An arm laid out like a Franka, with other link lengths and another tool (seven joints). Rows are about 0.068 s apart.
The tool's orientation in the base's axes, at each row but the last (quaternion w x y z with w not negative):
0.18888, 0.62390, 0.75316, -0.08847
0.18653, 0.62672, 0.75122, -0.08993
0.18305, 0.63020, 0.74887, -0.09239
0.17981, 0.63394, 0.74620, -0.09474
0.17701, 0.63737, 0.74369, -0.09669
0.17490, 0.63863, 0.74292, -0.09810
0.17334, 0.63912, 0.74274, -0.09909
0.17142, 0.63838, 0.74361, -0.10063
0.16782, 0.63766, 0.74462, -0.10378
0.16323, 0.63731, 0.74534, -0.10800
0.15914, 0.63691, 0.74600, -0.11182
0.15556, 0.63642, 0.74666, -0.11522
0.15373, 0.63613, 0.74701, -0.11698
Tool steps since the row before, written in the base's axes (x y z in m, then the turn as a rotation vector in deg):
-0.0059, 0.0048, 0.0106, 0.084, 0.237, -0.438
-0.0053, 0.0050, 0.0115, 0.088, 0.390, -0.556
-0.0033, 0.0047, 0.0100, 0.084, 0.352, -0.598
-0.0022, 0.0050, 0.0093, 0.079, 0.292, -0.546
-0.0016, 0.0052, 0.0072, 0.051, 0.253, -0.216
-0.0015, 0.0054, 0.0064, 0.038, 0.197, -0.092
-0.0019, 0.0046, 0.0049, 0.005, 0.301, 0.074
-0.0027, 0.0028, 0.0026, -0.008, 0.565, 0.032
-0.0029, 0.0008, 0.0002, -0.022, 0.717, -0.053
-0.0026, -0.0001, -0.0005, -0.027, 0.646, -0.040
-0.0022, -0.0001, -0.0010, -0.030, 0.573, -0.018
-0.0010, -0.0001, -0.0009, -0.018, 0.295, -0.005
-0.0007, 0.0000, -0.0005, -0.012, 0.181, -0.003
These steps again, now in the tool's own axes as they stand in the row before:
0.0011, -0.0037, -0.0125, 0.375, 0.086, 0.327
0.0008, -0.0030, -0.0132, 0.560, 0.108, 0.379
0.0008, -0.0014, -0.0114, 0.542, 0.093, 0.431
0.0012, -0.0005, -0.0107, 0.468, 0.082, 0.405
0.0022, -0.0001, -0.0088, 0.308, 0.075, 0.112
0.0027, -0.0001, -0.0081, 0.211, 0.063, 0.017
0.0026, -0.0008, -0.0065, 0.246, 0.060, -0.178
0.0019, -0.0020, -0.0038, 0.506, 0.087, -0.239
0.0010, -0.0027, -0.0008, 0.679, 0.094, -0.218
0.0004, -0.0026, 0.0002, 0.610, 0.078, -0.204
0.0006, -0.0022, 0.0008, 0.535, 0.064, -0.198
0.0004, -0.0010, 0.0008, 0.274, 0.030, -0.106
0.0003, -0.0007, 0.0004, 0.168, 0.018, -0.065

